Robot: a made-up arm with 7 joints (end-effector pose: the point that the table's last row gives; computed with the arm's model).
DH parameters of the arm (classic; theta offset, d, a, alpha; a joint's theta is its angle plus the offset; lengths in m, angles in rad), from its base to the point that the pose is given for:
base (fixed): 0 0.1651 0 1.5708
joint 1: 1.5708 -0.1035 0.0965 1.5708
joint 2: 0 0.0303 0.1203 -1.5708
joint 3: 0 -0.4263 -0.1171 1.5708
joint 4: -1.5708 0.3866 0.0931 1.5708
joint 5: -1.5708 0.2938 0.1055 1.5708
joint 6: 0 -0.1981 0.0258 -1.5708
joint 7: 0.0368 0 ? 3.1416
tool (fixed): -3.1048 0.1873 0 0
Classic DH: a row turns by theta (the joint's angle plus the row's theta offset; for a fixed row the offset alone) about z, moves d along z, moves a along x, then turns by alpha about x.
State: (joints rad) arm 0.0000 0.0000 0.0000 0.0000 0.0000 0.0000 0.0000
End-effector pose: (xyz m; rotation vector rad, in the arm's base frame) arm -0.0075 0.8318 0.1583 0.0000 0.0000 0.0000
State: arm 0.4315 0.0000 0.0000 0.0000 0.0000 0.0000 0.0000
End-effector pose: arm -0.0040 0.8318 0.1558 0.0000 -0.4315 0.0000
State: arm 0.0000 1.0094 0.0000 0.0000 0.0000 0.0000 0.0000
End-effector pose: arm -0.0075 0.5787 0.8231 1.0094 0.0000 0.0000
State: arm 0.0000 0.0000 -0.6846 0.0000 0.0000 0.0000 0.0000
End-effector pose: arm -0.1404 0.8318 0.2326 0.0000 0.6846 0.0000
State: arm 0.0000 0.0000 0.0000 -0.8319 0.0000 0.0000 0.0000
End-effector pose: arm -0.0075 0.6545 -0.0302 -0.8319 0.0000 0.0000
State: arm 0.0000 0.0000 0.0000 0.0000 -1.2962 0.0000 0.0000
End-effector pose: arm 0.1008 0.2710 0.1583 0.0000 0.0000 1.2962
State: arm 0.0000 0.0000 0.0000 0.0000 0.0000 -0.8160 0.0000
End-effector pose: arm 0.2293 0.8318 0.3316 0.0000 0.8160 0.0000
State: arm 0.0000 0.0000 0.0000 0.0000 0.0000 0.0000 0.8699
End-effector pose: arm 0.1048 1.0520 0.1583 0.0000 0.0000 -0.8699
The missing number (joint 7, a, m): 0.2933
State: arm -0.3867 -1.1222 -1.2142 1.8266 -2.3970 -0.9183 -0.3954
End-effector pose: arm -0.1611 -0.0415 -0.2049 0.1636 0.6510 1.5300
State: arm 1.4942 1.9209 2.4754 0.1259 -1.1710 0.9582 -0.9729
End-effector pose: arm -0.0472 -0.6079 0.2894 0.8768 1.9602 1.9324
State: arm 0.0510 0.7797 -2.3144 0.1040 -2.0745 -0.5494 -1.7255
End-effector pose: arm -0.4867 0.5576 0.5998 -1.4408 0.7514 -0.7796
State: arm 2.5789 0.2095 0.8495 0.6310 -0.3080 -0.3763 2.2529
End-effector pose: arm -0.5868 0.9523 -0.3148 2.0381 -1.5164 0.4715
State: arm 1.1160 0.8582 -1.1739 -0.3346 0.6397 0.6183 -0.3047
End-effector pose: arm -0.7042 0.7382 -0.0085 -0.0055 -0.6880 0.4069
